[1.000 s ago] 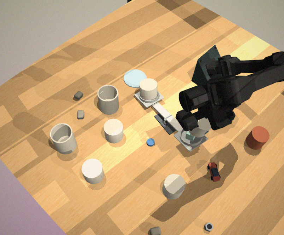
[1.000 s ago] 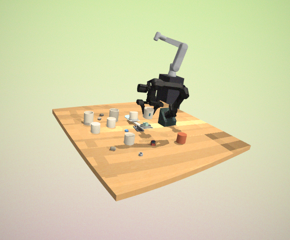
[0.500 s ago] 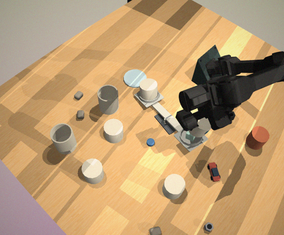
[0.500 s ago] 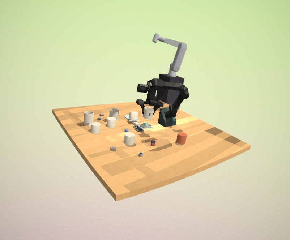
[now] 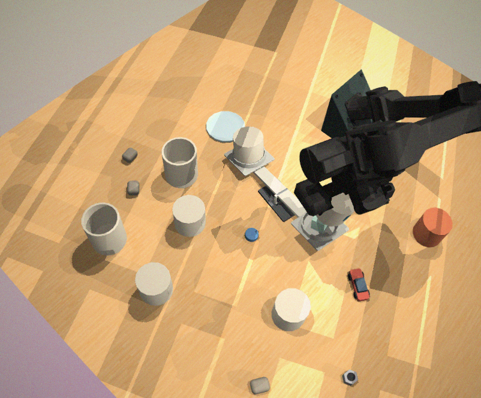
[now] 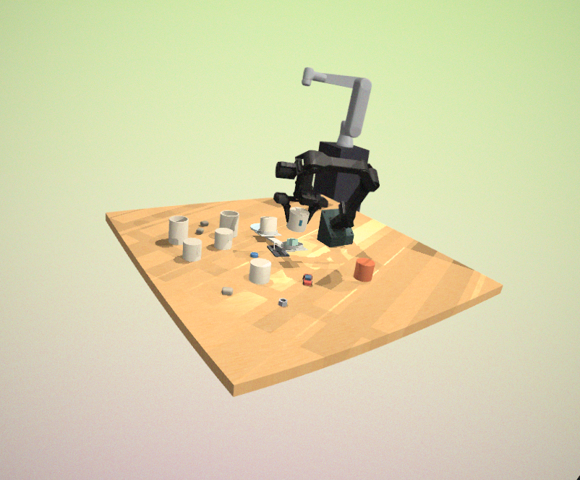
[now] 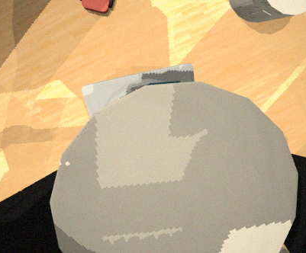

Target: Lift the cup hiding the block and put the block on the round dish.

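My gripper tip is now 1 cm to the left of the pale green block and 8 cm above it. Also, from my gripper tip: grey balance 2 cm behind, 14 cm to the right, 13 cm below; blue disc 9 cm ahead, 12 cm to the right, 16 cm below; red toy car 1 cm ahead, 13 cm to the left, 16 cm below.
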